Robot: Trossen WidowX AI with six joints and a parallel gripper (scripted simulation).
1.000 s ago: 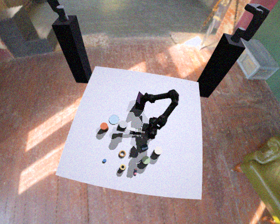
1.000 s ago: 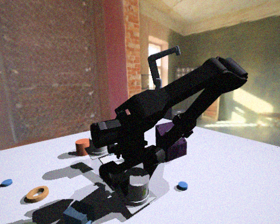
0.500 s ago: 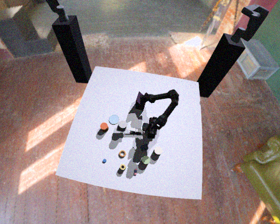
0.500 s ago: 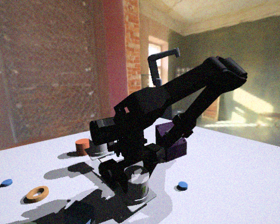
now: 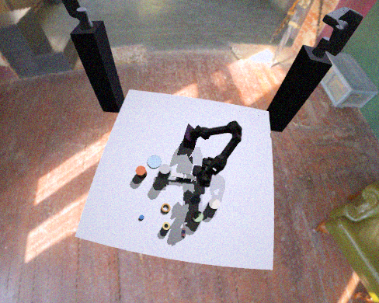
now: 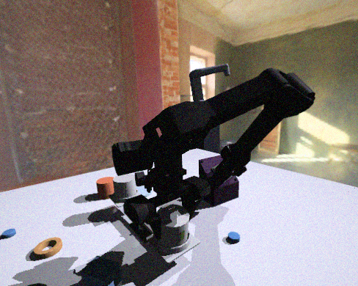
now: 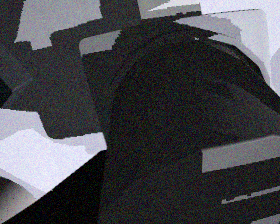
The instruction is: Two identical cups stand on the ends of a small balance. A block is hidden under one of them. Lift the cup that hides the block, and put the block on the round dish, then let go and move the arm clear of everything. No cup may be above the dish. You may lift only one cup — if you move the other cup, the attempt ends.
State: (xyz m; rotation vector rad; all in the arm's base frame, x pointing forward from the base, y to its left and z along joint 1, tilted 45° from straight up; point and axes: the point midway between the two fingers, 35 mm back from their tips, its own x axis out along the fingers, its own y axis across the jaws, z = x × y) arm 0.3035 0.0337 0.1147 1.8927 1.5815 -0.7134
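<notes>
Now: gripper tip 14 cm to the left of the small balance and 3 cm above it. The rest, counted from my gripper tip: green cylinder (27 cm ahead, 4 cm to the right, 3 cm below); cream cylinder (17 cm ahead, 6 cm to the left, 3 cm below); teal block (1 cm below).
</notes>
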